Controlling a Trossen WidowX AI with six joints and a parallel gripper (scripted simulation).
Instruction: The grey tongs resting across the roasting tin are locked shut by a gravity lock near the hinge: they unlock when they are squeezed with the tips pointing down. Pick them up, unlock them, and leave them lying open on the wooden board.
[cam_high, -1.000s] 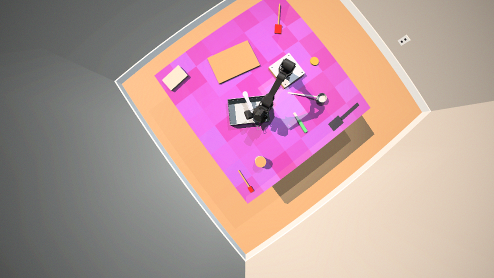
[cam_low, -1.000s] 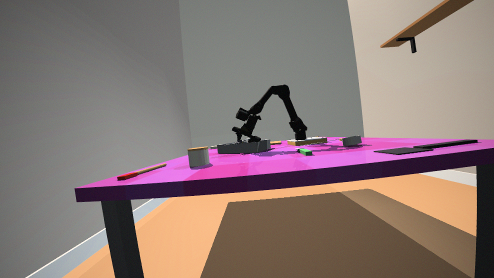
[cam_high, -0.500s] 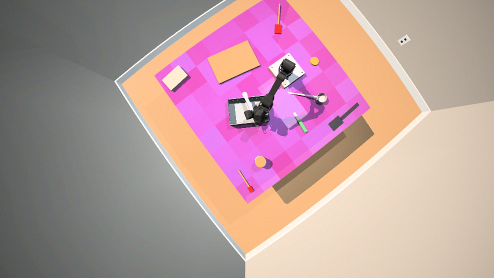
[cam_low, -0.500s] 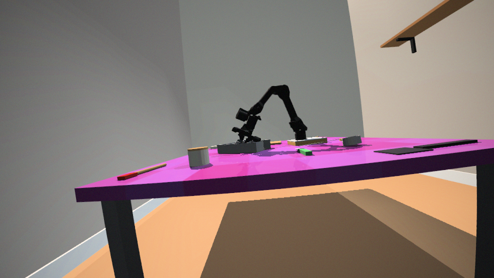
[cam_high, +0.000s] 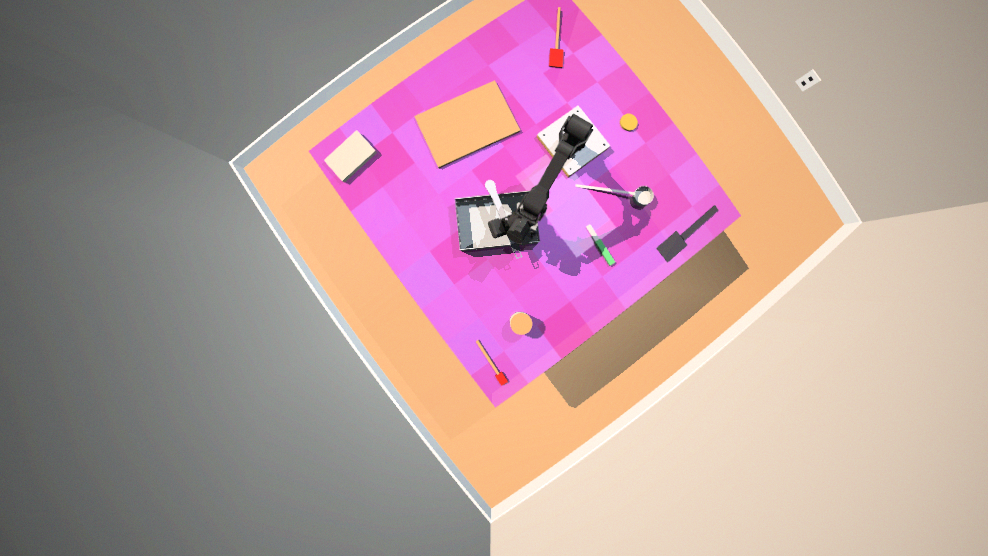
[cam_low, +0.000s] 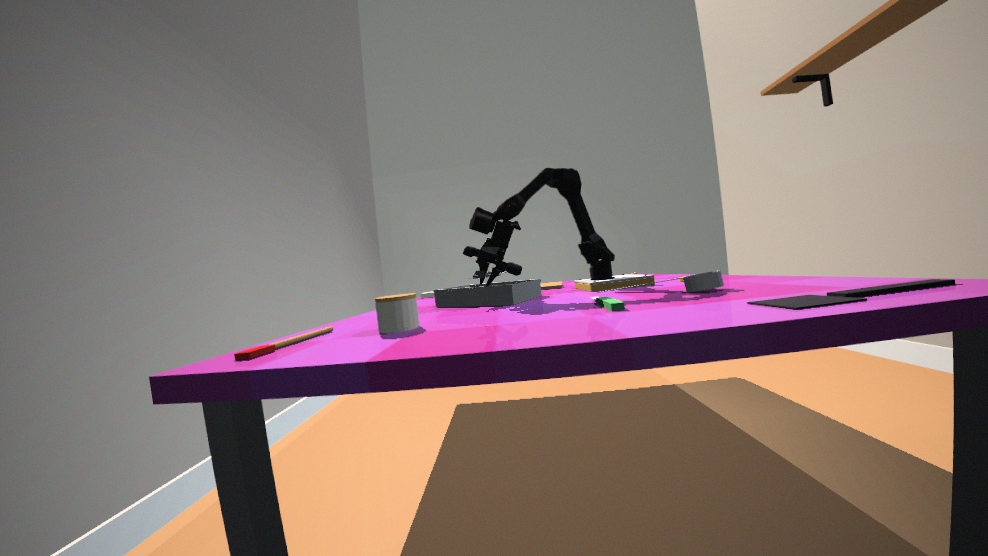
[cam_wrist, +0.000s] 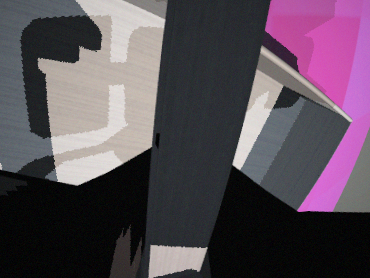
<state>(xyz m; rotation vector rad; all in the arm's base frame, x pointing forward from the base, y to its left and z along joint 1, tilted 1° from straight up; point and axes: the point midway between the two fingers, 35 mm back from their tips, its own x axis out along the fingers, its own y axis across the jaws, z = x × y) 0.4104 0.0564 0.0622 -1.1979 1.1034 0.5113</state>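
The roasting tin lies 4 cm to the right of my gripper tip, 3 cm below it and 1 cm behind it. The rest, counted from my gripper tip: green-ended tool: 30 cm to the left, 24 cm behind, 5 cm below; wooden board: 41 cm to the right, 21 cm behind, 5 cm below; orange-topped pot: 30 cm to the left, 20 cm ahead, 2 cm below.
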